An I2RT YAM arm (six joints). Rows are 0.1 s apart.
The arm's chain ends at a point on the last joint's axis. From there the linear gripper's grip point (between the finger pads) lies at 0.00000 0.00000 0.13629 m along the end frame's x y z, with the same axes.
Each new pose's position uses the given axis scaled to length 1; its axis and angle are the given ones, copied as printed.
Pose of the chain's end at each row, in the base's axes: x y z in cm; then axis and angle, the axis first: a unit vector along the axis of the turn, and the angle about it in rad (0 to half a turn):
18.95 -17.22 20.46 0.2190 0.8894 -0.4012 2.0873
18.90 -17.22 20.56 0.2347 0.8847 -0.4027 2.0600
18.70 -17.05 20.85 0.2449 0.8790 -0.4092 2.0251
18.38 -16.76 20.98 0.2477 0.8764 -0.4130 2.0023
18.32 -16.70 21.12 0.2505 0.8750 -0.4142 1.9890
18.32 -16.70 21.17 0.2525 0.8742 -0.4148 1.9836
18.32 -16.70 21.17 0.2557 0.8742 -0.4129 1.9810
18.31 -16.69 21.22 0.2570 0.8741 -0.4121 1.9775
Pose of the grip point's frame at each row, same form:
27.70 -27.08 17.01 0.2190 0.8894 -0.4012 2.0873
27.65 -27.18 17.40 0.2347 0.8847 -0.4027 2.0600
27.50 -27.10 18.15 0.2449 0.8790 -0.4092 2.0251
27.25 -26.82 18.58 0.2477 0.8764 -0.4130 2.0023
27.23 -26.77 18.87 0.2505 0.8750 -0.4142 1.9890
27.23 -26.78 18.99 0.2525 0.8742 -0.4148 1.9836
27.23 -26.78 18.98 0.2557 0.8742 -0.4129 1.9810
27.24 -26.76 19.06 0.2570 0.8741 -0.4121 1.9775

